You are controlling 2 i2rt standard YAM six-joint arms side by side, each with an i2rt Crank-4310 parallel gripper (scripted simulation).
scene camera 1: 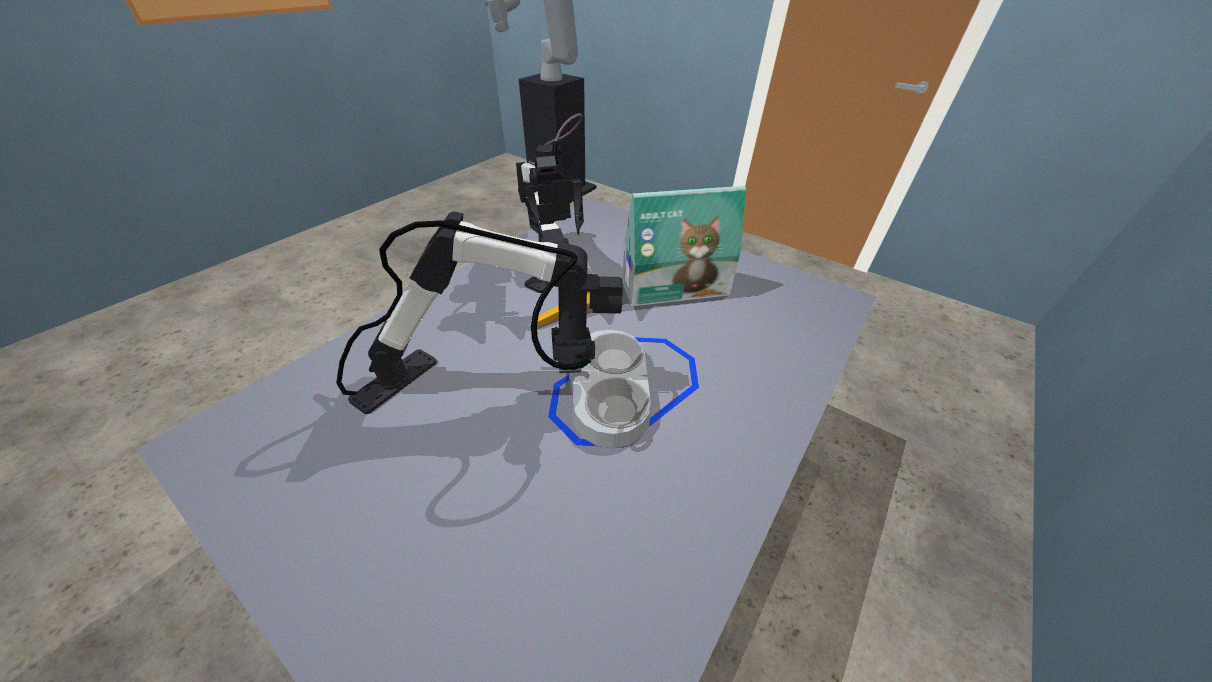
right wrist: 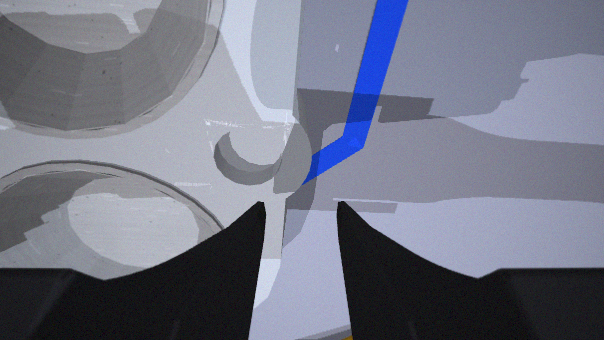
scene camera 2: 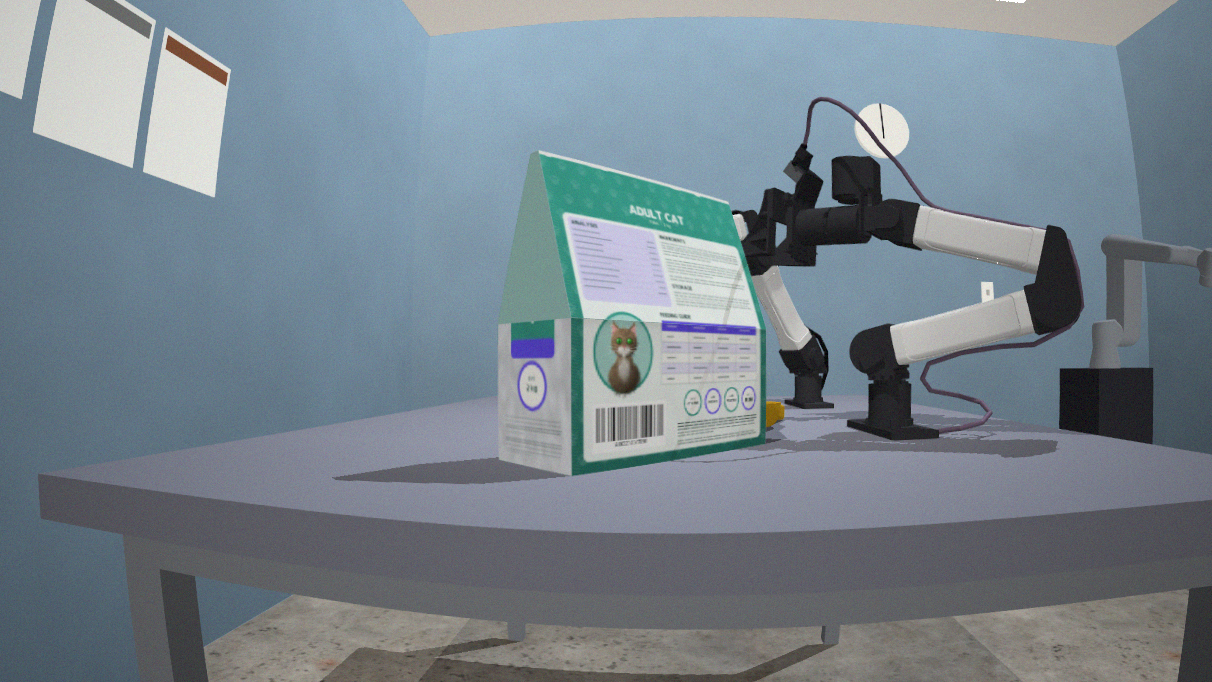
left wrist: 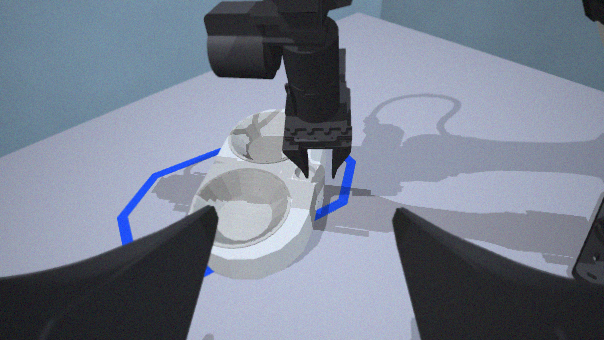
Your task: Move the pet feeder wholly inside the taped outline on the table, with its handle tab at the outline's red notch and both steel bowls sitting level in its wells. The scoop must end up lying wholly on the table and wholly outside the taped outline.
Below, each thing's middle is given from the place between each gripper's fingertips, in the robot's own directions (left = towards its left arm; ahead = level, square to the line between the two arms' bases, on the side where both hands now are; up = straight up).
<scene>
Right now the pet feeder (scene camera 1: 598,434) is 80 mm ahead of my right hand (scene camera 1: 571,366), 50 mm below it and 40 mm to the left of it. Round my right hand: blue taped outline (left wrist: 125,232) 100 mm ahead, 70 mm to the left, 70 mm below; then cat food bag (scene camera 2: 630,333) 490 mm to the left, 80 mm above.
I see the pet feeder 24 cm ahead of my left hand, 13 cm to the right of it and 26 cm below it. Also, from my left hand: blue taped outline 27 cm ahead, 9 cm to the right, 27 cm below; cat food bag 17 cm ahead, 32 cm to the left, 12 cm below.
</scene>
